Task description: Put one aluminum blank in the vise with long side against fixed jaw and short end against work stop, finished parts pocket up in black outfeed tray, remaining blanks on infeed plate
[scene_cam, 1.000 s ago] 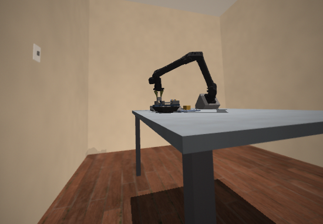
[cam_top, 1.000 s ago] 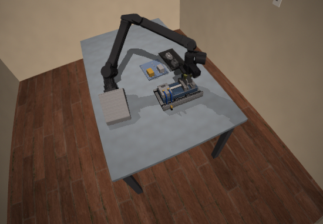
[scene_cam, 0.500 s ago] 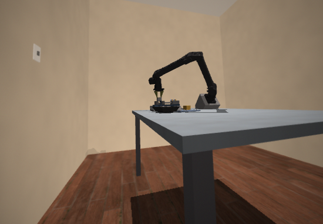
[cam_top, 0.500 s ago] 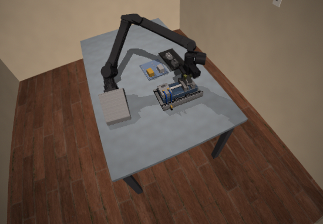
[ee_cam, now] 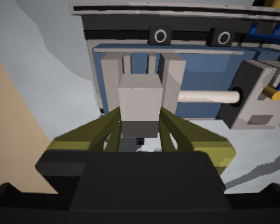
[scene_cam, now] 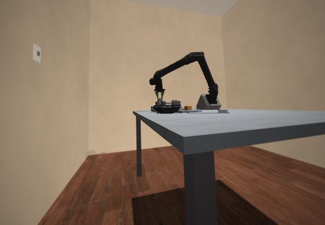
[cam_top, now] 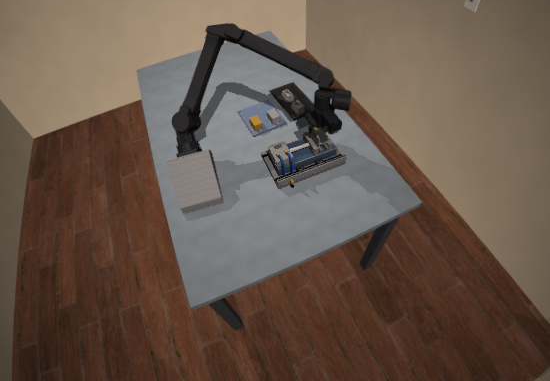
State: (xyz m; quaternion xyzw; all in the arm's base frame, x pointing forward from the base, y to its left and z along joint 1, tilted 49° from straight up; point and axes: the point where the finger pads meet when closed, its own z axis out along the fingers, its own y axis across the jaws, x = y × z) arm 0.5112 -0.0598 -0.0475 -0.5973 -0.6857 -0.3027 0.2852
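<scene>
Right now my hand is 90 mm above the blue vise base and 70 mm past it. The rest, counted from my hand: yellow brass blank 240 mm to the left, 210 mm behind, 100 mm below.
</scene>
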